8 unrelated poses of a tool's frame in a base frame.
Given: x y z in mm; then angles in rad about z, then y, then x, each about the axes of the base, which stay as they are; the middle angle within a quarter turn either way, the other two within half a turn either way.
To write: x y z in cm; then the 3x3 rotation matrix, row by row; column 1 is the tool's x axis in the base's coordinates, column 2 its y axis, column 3 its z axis. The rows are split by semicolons. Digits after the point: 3 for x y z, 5 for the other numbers.
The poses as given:
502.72 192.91 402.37 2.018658 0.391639 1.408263
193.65 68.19 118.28 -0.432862 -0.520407 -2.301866
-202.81 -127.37 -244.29 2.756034 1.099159 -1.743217
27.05 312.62 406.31 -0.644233 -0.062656 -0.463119
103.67 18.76 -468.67 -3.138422 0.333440 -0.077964
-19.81 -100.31 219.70 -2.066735 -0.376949 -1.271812
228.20 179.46 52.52 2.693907 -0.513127 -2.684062
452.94 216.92 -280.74 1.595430 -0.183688 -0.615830
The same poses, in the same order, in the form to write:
50.272 19.291 40.237; -0.40025 -0.83313 0.38170; -0.01725 -0.40960 -0.91210; 0.91624 -0.37166 0.14957
19.365 6.819 11.828; 0.78760 0.36394 -0.49723; 0.61610 -0.45081 0.64591; 0.01091 -0.81506 -0.57928
-20.281 -12.737 -24.429; -0.42099 -0.17087 0.89083; 0.74867 0.48902 0.44761; -0.51212 0.85537 -0.07795
2.705 31.262 40.631; 0.79799 0.59941 -0.06262; -0.51496 0.73214 0.44586; 0.31310 -0.32355 0.89291
10.367 1.876 -46.867; -0.94492 0.00300 0.32730; 0.02233 -0.99704 0.07360; 0.32655 0.07685 0.94205
-1.981 -10.031 21.970; -0.44245 0.81777 -0.36809; -0.42645 0.16921 0.88854; 0.78891 0.55010 0.27387
22.820 17.946 5.252; -0.78536 -0.37713 -0.49090; -0.58384 0.71486 0.38484; 0.20579 0.58885 -0.78161
45.294 21.692 -28.074; -0.02422 -0.98288 -0.18266; 0.81345 -0.12558 0.56792; -0.58113 -0.13483 0.80256

